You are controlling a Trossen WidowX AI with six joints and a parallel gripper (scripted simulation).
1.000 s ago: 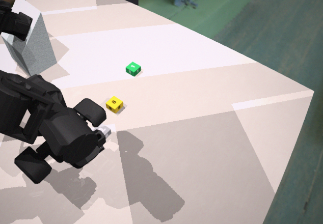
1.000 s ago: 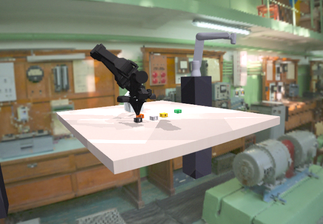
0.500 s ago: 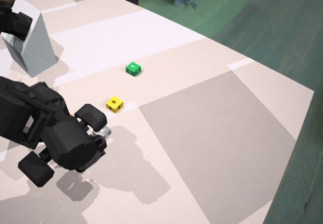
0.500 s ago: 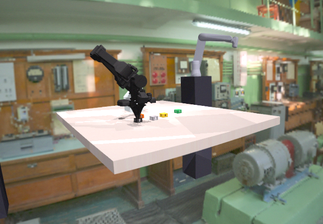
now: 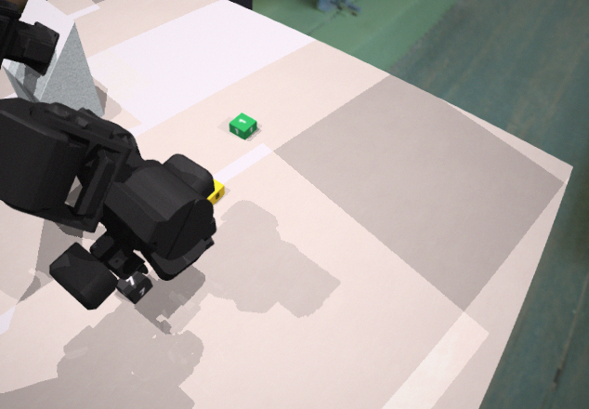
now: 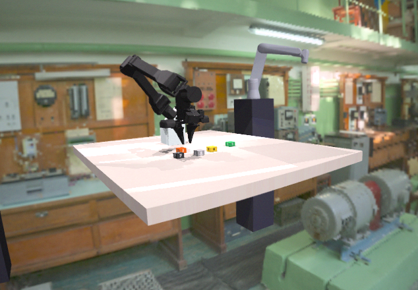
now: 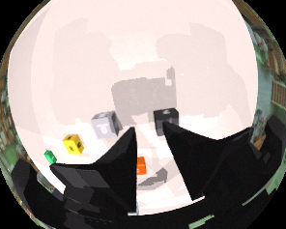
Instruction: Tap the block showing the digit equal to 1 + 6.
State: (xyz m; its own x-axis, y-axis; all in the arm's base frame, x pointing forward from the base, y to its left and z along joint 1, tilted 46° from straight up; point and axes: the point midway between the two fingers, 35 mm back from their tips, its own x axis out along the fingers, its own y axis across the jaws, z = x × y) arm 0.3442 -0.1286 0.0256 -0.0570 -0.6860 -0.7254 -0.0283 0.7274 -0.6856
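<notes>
Now: gripper tip 40 mm above the black block, 30 mm to the left of it and 20 mm past it. From my gripper tip the other things lie so: grey block 60 mm to the left, 40 mm below, 10 mm behind; yellow block 140 mm to the left, 50 mm behind, 40 mm below; orange block 110 mm behind, 40 mm below, 30 mm to the left.
</notes>
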